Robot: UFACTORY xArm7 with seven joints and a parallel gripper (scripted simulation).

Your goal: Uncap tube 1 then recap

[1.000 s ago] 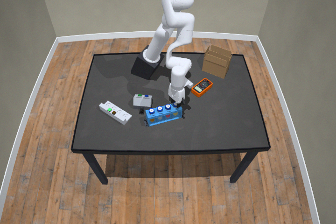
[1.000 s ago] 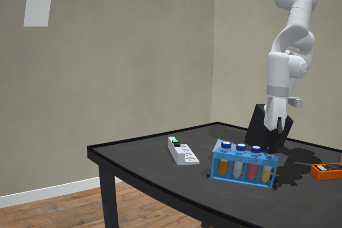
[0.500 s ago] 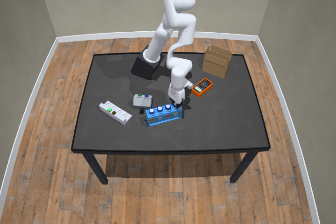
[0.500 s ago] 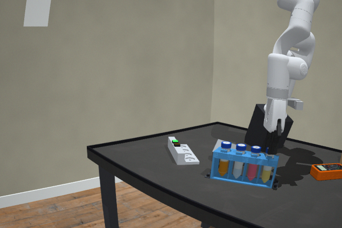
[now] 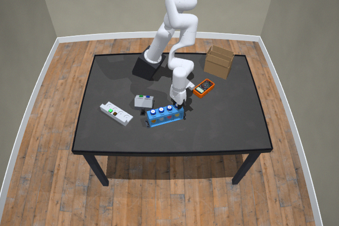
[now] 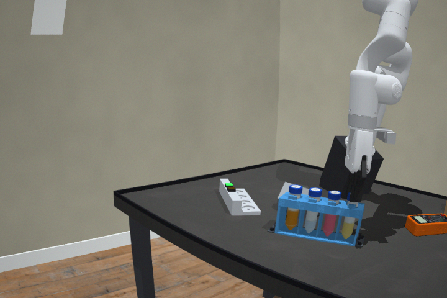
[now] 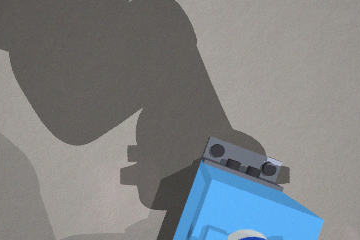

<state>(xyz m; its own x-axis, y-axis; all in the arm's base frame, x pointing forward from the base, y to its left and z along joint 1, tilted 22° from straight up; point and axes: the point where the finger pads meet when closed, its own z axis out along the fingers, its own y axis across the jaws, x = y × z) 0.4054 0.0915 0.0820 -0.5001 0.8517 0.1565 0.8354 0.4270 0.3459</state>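
The cap 1 lies 10 mm below my hand. From my hand the other things lie so: grey key housing 120 mm behind, 200 mm to the right, 80 mm below.
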